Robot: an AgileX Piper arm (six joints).
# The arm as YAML. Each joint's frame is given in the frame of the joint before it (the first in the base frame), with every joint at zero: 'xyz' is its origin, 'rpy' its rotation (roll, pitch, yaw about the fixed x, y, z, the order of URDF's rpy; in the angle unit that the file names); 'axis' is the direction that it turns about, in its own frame. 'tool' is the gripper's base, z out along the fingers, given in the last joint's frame.
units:
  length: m
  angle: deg
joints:
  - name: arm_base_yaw
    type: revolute
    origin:
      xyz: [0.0, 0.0, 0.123]
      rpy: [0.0, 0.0, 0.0]
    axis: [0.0, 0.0, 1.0]
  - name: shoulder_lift
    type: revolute
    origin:
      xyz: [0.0, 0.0, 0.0]
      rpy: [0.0, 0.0, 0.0]
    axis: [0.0, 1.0, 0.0]
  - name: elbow
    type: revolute
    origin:
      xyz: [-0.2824, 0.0, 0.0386]
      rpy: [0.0, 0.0, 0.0]
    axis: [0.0, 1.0, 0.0]
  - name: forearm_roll
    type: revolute
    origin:
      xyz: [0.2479, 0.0, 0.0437]
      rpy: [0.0, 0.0, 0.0]
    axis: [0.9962, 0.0, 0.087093]
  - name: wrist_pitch
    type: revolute
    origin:
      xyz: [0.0, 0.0, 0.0]
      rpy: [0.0, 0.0, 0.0]
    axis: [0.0, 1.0, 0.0]
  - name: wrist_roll
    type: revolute
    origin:
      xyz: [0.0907, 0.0, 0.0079]
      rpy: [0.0, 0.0, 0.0]
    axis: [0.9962, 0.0, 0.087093]
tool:
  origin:
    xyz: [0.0, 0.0, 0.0]
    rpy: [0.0, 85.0, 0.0]
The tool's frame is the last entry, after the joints.
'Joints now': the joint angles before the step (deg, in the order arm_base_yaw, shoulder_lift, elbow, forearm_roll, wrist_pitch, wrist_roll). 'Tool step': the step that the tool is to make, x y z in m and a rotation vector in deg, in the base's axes. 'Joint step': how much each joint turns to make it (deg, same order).
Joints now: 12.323, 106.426, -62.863, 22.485, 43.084, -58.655
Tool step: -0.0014, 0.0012, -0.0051, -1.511, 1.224, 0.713
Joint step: 0.546, 0.732, 0.010, -1.969, 0.497, 1.271
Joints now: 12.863, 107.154, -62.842, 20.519, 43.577, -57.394
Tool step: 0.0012, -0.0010, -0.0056, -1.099, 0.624, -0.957
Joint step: 0.070, 0.905, -0.039, -1.437, -0.481, 1.894
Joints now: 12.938, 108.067, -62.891, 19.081, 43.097, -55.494
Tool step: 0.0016, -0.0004, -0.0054, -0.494, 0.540, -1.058
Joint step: 0.006, 0.953, -0.104, -0.572, -0.537, 1.352
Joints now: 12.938, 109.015, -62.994, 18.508, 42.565, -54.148
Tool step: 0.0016, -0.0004, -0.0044, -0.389, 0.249, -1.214
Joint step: 0.001, 0.767, -0.067, -0.490, -0.705, 1.418
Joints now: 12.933, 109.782, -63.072, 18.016, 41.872, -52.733
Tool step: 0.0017, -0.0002, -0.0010, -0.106, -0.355, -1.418
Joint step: 0.003, 0.231, -0.095, -0.303, -0.799, 1.486
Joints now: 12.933, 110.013, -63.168, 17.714, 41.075, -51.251
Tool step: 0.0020, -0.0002, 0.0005, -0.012, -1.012, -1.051
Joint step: -0.003, -0.031, -0.044, -0.206, -1.151, 0.956
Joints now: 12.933, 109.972, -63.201, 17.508, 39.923, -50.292
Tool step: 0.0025, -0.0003, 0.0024, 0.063, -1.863, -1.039
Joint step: -0.001, -0.363, 0.038, -0.212, -1.739, 0.818
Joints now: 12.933, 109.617, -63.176, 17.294, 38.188, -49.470
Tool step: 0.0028, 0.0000, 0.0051, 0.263, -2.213, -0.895
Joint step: 0.008, -0.676, -0.133, -0.089, -1.593, 0.631
